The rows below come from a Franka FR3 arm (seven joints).
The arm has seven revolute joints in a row. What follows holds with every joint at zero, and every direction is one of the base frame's. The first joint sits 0.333 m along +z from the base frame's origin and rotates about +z. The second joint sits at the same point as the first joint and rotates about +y. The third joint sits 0.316 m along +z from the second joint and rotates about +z. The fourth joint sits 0.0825 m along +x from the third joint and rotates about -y. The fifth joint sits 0.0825 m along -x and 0.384 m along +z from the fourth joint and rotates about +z. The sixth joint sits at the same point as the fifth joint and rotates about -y. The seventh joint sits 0.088 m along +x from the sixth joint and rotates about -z. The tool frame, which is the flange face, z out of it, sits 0.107 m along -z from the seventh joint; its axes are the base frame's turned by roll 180, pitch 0 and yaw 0 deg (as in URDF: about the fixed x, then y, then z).
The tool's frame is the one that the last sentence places.
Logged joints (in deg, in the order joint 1, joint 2, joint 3, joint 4, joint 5, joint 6, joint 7), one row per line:
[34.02 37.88 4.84 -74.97 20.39 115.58 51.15]
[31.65 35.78 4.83 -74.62 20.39 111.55 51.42]
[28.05 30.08 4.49 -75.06 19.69 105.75 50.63]
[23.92 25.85 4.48 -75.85 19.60 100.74 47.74]
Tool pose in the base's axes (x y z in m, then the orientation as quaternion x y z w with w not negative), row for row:
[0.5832 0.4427 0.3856 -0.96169 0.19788 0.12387 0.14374]
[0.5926 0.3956 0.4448 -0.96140 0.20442 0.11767 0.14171]
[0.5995 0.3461 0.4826 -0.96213 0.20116 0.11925 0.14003]
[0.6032 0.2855 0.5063 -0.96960 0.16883 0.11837 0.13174]
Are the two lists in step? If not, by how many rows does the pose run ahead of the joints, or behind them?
The pose runs 1 row ahead of the joints: the pose in row i belongs to the joints in row i + 1.
